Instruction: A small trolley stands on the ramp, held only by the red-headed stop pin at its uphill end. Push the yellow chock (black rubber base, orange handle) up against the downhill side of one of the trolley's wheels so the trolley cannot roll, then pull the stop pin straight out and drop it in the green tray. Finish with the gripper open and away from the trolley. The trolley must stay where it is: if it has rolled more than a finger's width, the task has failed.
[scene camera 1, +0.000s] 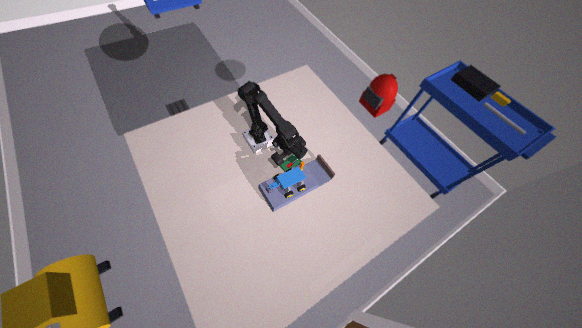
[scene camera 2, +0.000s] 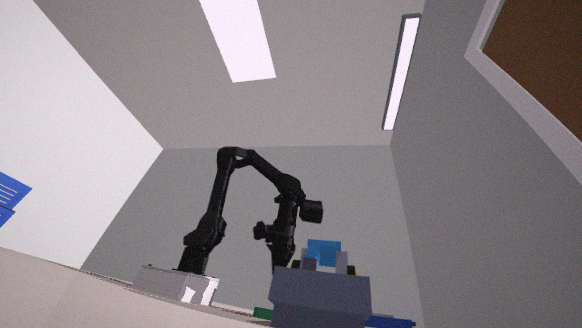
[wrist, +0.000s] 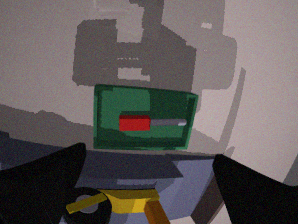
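My own gripper (scene camera 2: 277, 276) is here, and I see it again from the wrist (wrist: 152, 157). As for the things, I find a blue trolley (scene camera 2: 328, 253) and a ramp (scene camera 2: 341, 293). A green tray (wrist: 111, 104) is there as well.
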